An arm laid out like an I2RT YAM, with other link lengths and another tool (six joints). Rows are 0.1 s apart.
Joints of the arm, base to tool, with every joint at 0 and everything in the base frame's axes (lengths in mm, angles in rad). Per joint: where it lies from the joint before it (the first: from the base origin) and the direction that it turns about. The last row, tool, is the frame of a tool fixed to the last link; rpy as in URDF.
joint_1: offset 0.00 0.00 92.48 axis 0 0 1
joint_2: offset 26.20 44.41 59.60 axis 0 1 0
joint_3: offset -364.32 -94.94 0.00 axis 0 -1 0
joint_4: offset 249.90 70.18 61.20 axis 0 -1 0
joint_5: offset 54.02 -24.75 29.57 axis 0 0 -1
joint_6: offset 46.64 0.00 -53.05 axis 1 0 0
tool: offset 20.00 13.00 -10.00 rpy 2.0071 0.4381 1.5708
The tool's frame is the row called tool.
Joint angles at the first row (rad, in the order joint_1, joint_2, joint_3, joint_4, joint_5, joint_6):
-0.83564 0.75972 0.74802 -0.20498 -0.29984 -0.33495
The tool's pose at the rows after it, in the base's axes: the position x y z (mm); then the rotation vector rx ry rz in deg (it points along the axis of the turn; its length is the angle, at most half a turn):
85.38 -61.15 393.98 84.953 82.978 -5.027
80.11 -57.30 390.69 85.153 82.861 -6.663
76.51 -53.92 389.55 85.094 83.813 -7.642
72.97 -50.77 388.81 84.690 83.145 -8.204
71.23 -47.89 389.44 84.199 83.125 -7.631
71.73 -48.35 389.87 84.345 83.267 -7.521
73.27 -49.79 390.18 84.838 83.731 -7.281
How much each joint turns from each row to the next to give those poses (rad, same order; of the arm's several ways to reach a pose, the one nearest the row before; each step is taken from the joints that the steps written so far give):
0.00003 -0.05719 -0.02681 -0.01221 0.01058 -0.01616
0.00049 -0.02348 -0.00684 -0.02208 0.01882 -0.01592
-0.00044 -0.01228 0.00487 -0.03330 0.00185 -0.01812
-0.00039 -0.01998 -0.00439 -0.00357 0.00671 -0.00450
0.00070 -0.01136 0.00142 -0.00572 -0.00869 0.00306
-0.00051 0.00366 0.00236 -0.00193 -0.00143 0.00117
0.00096 0.01045 0.00386 -0.00433 -0.00083 0.00313

